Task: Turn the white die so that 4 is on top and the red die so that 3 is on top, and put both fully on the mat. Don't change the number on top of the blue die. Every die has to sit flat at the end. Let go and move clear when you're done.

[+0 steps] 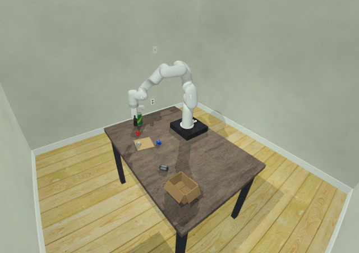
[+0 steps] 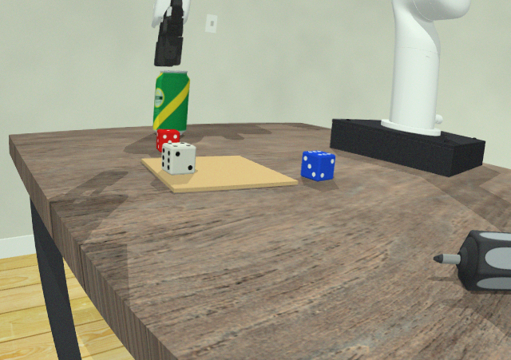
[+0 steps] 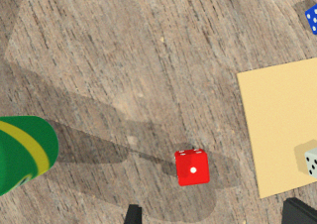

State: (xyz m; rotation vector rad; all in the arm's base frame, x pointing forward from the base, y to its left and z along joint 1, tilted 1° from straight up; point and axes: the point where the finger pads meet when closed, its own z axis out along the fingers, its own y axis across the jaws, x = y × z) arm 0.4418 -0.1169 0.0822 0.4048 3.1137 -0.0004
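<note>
Right now the red die is 12 cm below my hand and 1 cm behind it. Also, from my hand: green can: 16 cm to the right, 7 cm below, 7 cm behind; then white die: 15 cm to the left, 12 cm below, 3 cm ahead; then tan mat: 14 cm to the left, 13 cm below, 2 cm behind.
</note>
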